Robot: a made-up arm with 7 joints.
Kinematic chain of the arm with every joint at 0, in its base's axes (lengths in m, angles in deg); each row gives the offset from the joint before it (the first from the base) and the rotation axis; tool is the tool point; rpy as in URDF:
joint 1: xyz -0.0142 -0.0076 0.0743 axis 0 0.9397 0.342
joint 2: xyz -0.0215 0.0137 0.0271 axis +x
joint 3: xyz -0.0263 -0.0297 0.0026 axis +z
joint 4: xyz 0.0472 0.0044 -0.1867 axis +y
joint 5: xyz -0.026 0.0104 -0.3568 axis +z
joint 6: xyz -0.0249 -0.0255 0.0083 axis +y
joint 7: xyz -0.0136 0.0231 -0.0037 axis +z
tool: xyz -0.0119 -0.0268 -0.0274 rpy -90 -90 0
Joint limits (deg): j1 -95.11..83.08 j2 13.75..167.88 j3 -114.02..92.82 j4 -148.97..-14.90 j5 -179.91..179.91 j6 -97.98..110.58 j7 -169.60..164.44
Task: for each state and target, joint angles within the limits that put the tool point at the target. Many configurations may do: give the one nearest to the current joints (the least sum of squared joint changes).
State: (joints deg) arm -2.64 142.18 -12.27 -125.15 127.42 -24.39 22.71
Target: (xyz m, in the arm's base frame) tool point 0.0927 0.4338 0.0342
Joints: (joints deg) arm 13.07 159.58 -63.74 -99.09 121.97 -22.11 20.49
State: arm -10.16 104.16 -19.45 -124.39 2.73 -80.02 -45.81
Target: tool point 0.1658 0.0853 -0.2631
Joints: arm 9.83 94.38 -47.24 -115.36 2.58 -76.45 -45.11
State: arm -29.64 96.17 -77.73 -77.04 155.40 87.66 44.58
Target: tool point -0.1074 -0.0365 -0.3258
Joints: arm -2.80 69.88 -101.48 -97.14 151.58 86.82 45.37
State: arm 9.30 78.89 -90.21 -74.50 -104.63 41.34 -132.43
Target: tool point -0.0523 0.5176 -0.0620
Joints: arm 11.28 114.14 -90.49 -50.94 -101.11 41.17 -132.14
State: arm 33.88 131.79 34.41 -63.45 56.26 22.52 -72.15
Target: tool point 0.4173 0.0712 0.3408
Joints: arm 33.10 152.63 45.80 -69.39 55.37 18.12 -72.63
